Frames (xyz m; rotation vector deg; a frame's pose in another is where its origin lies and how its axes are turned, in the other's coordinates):
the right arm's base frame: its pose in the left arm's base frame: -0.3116 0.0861 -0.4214 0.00 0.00 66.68
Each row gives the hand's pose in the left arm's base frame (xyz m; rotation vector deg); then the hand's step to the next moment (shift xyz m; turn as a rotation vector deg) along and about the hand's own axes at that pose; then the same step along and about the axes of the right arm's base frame.
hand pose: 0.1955 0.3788 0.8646 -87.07 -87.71 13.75
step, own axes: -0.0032 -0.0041 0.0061 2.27 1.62 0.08
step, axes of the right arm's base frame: -0.0039 0.0068 -0.0019 2.75 -0.46 -0.13
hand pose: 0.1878 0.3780 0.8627 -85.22 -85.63 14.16
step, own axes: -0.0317 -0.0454 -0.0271 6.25 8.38 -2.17
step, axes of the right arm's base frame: -0.0529 -0.0042 0.0313 9.06 -5.28 -1.98
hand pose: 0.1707 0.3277 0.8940 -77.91 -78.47 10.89
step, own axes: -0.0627 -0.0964 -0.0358 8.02 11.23 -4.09
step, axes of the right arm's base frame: -0.1098 0.0055 0.0491 11.60 -8.16 -2.45
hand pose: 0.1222 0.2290 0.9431 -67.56 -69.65 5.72
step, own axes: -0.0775 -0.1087 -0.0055 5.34 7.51 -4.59
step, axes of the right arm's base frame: -0.1252 0.0362 0.0293 7.20 -7.22 -1.43
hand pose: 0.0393 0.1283 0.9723 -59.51 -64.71 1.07
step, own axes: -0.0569 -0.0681 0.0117 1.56 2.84 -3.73
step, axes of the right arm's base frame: -0.0803 0.0392 0.0057 1.79 -4.51 -0.95
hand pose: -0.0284 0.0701 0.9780 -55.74 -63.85 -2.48
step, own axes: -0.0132 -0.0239 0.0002 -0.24 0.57 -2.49
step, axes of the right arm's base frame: -0.0254 0.0086 0.0051 -0.53 -2.39 -0.77
